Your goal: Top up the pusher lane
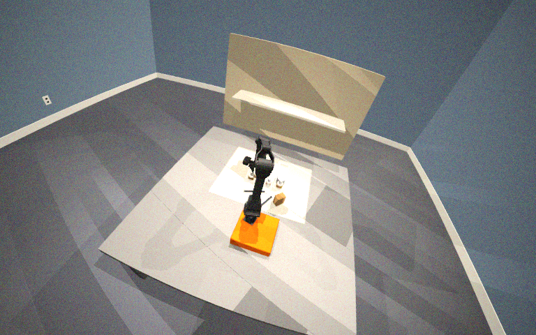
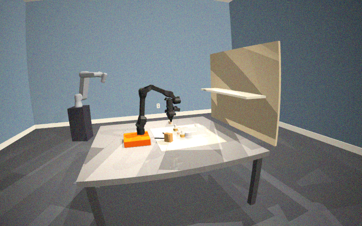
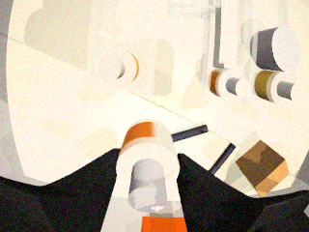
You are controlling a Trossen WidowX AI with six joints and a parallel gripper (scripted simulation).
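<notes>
The grey lid is 14 cm to the right of my gripper tip, 14 cm ahead of it and 9 cm below it. Also, from my gripper tip: pusher lane 20 cm ahead, 10 cm below, 2 cm to the right; tan cube 20 cm to the right, 8 cm below, 3 cm behind; shelf 56 cm ahead, 25 cm above, 5 cm to the left.
</notes>
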